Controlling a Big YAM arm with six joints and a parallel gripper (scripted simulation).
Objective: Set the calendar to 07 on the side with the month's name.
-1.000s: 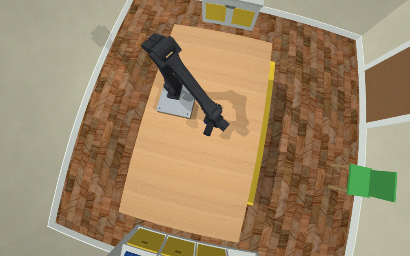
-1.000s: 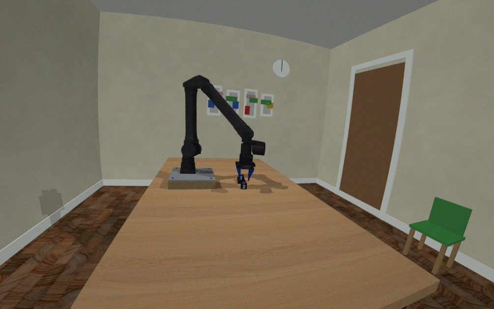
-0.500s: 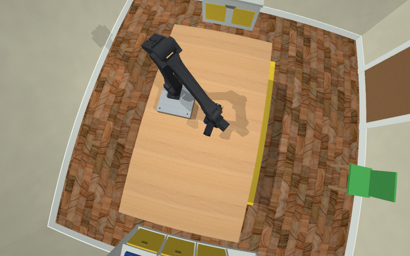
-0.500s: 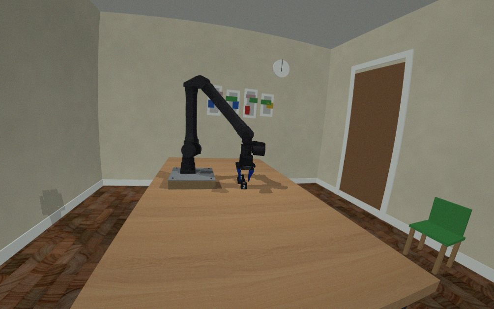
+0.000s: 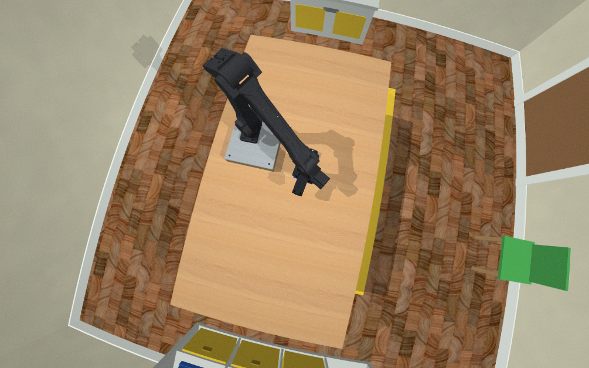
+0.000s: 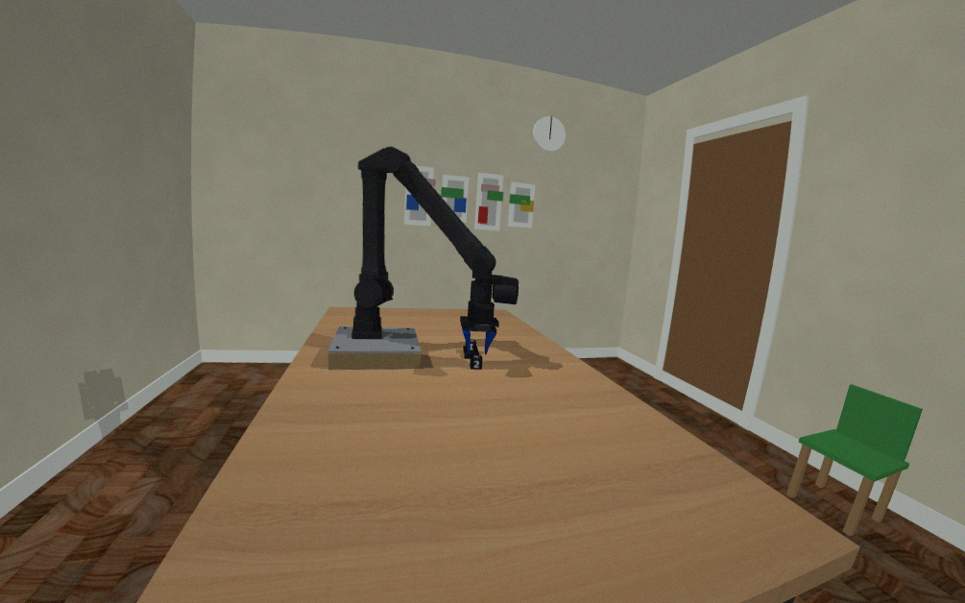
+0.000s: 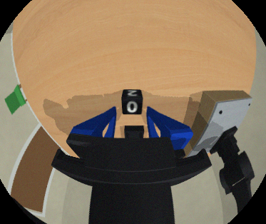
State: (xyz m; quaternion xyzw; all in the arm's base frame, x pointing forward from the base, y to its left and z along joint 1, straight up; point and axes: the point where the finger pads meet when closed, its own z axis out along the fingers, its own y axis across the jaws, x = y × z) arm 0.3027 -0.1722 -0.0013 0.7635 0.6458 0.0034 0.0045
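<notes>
Now: hand 3 cm above the black cube. Also, from my hand: black tray (11 cm to the left, 4 cm below, 1 cm ahead).
</notes>
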